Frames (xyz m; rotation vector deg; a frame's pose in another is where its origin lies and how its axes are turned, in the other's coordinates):
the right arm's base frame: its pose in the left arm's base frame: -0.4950 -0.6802 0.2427 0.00 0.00 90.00
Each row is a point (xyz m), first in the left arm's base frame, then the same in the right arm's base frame.
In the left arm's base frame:
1: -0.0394 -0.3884 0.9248
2: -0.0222 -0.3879 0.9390
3: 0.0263 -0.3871 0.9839
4: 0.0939 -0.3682 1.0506
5: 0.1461 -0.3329 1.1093
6: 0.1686 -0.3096 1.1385
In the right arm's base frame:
1: 0.2918 -0.4556 0.6821
2: 0.2923 -0.4728 0.6963
3: 0.2931 -0.5213 0.7412
4: 0.3120 -0.5889 0.8079
5: 0.3473 -0.6411 0.8666
6: 0.3706 -0.6636 0.8958

